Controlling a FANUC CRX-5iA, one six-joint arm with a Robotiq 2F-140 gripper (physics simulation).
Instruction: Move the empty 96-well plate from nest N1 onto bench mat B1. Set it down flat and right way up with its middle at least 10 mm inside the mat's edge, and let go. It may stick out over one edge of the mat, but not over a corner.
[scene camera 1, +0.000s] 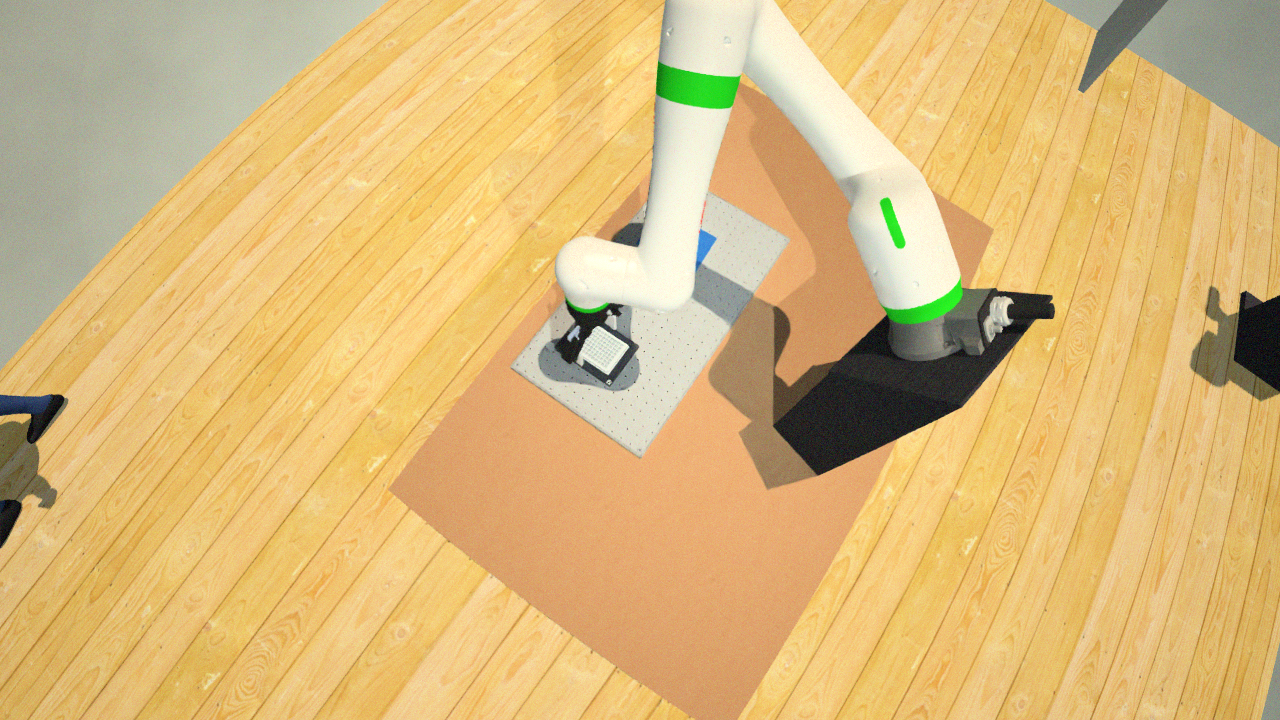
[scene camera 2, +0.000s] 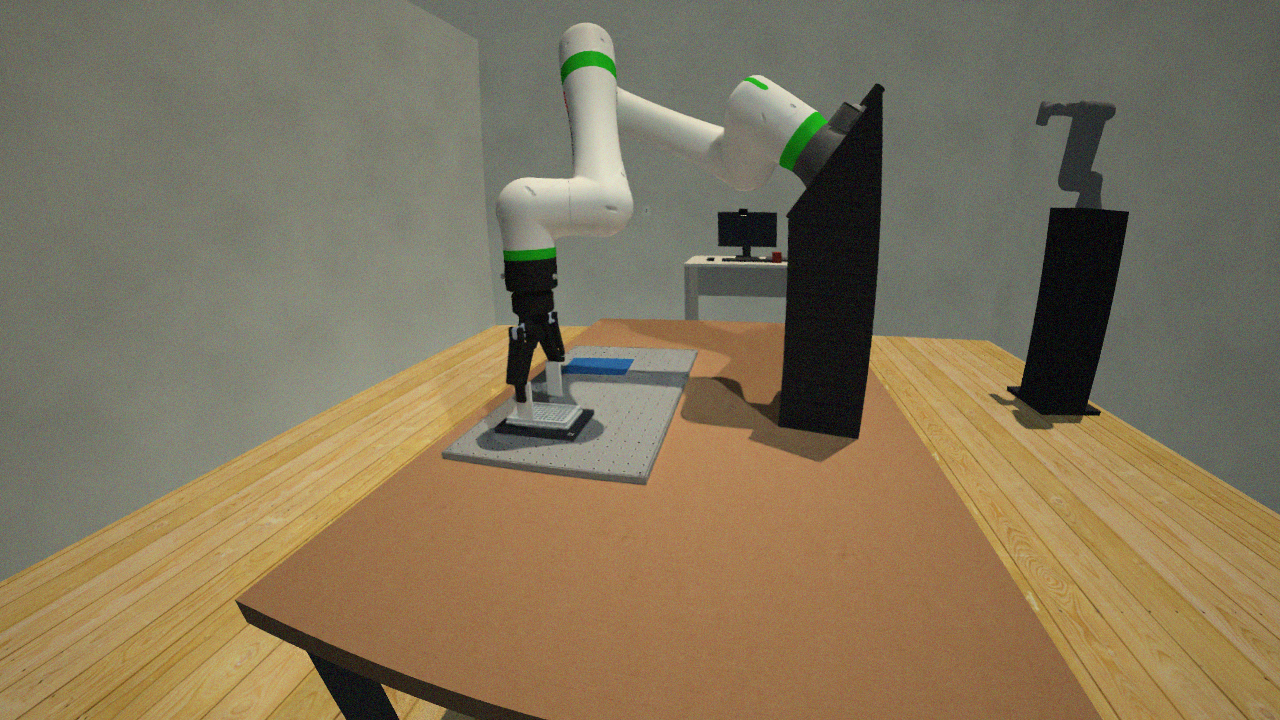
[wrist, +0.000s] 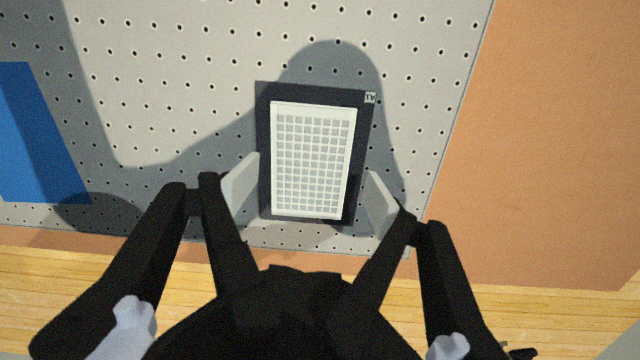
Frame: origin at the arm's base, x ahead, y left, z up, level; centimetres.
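Seen in the pictures: gripper, fingertip midpoint: (scene camera 1: 594, 343) (scene camera 2: 541, 405) (wrist: 312, 175); arm's base, link origin: (scene camera 1: 934, 332) (scene camera 2: 836, 166).
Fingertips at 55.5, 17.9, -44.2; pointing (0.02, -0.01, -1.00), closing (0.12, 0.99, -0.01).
Note:
Offsets run from my fingertips to a thing's middle, as dx, dy, dz. Level surfaces: height alone.
The white 96-well plate @[-0.2, -0.4, -2.1] (scene camera 1: 605, 351) (scene camera 2: 547, 414) (wrist: 312, 160) lies flat and wells up in the black nest @[-0.2, -0.4, -3.2] (scene camera 1: 622, 364) (scene camera 2: 537, 431) (wrist: 263, 125), which has an A1 label at one corner. My gripper (scene camera 1: 597, 333) (scene camera 2: 539, 394) (wrist: 312, 175) is open, with nothing held. Its two pale finger pads stand on either side of the plate's long sides, with a gap to the plate on each side in the wrist view. How high the tips are over the nest is hard to tell. The blue mat @[dz -3.8] (scene camera 1: 706, 246) (scene camera 2: 599, 365) (wrist: 35, 135) is partly hidden by the arm in the first scene view.
Nest and mat are on a grey perforated board @[dz -4.0] (scene camera 1: 640, 429) (scene camera 2: 617, 447) (wrist: 200, 65) on the brown table @[dz -5.3] (scene camera 1: 644, 555) (scene camera 2: 644, 573) (wrist: 550, 125). The arm's black pedestal (scene camera 1: 877, 385) (scene camera 2: 827, 313) stands beside the board. A desk with a monitor (scene camera 2: 746, 229) stands far behind.

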